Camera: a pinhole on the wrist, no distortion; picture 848 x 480 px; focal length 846.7 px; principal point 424.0 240.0 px. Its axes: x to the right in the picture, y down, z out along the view. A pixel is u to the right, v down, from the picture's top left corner.
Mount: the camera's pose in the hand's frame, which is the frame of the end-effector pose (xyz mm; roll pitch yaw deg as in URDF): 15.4 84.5 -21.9 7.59 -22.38 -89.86
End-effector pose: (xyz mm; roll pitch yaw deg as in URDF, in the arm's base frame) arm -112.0 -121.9 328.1 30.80 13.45 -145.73
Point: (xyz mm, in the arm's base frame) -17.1 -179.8 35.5
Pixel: behind the camera
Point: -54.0 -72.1 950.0
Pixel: 435.9 18.4
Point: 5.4 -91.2 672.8
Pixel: outside the picture
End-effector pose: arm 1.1 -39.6 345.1 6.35 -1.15 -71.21
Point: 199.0 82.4 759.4
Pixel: 392.6 242.9
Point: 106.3 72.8 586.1
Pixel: 495.9 88.0
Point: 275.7 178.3 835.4
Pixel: 281.3 167.1
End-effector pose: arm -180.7 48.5 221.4 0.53 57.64 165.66
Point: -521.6 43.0 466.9
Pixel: 749.6 254.1
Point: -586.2 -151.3 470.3
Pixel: 374.1 281.0
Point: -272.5 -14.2 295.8
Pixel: 760.2 70.5
